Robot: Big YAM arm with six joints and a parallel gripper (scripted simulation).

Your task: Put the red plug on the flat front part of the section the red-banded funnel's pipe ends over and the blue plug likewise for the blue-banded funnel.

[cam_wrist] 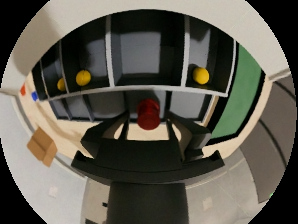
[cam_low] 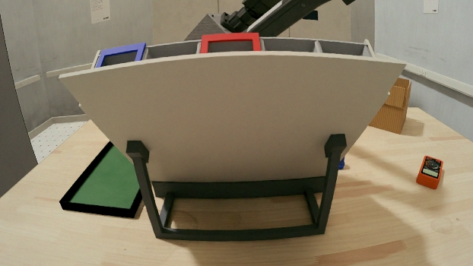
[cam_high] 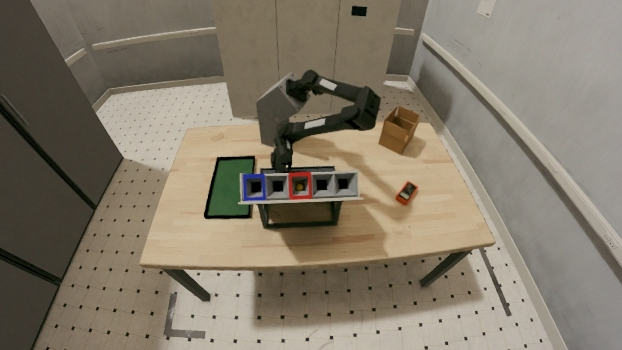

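The red plug lies 10 mm below my hand. The rest, counted from my hand: stand leg 300 mm ahead, 80 mm to the right, 60 mm above; then pale cover 190 mm ahead, 80 mm to the left, 180 mm above; then green tray 70 mm ahead, 250 mm to the right, 20 mm below.
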